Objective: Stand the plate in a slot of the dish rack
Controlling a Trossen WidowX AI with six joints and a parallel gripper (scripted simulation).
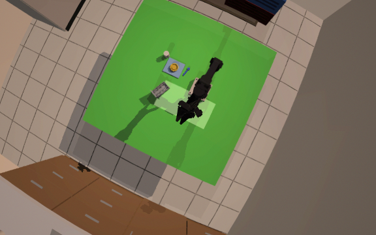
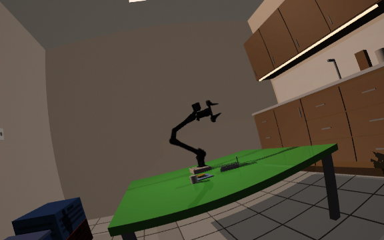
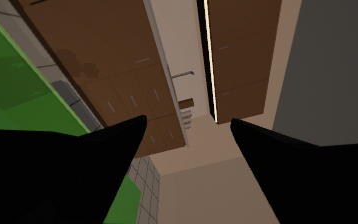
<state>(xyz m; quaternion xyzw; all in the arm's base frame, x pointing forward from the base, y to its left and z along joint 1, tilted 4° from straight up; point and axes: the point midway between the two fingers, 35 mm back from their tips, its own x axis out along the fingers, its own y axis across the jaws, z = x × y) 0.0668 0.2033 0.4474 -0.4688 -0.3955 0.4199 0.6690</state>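
The plate is 170 mm ahead of my gripper tip, 410 mm to the right of it and 450 mm below it. Round my gripper tip: dish rack (230 mm ahead, 210 mm to the right, 450 mm below); blue-grey mat (180 mm ahead, 410 mm to the right, 470 mm below); pale cylinder (260 mm ahead, 500 mm to the right, 440 mm below).
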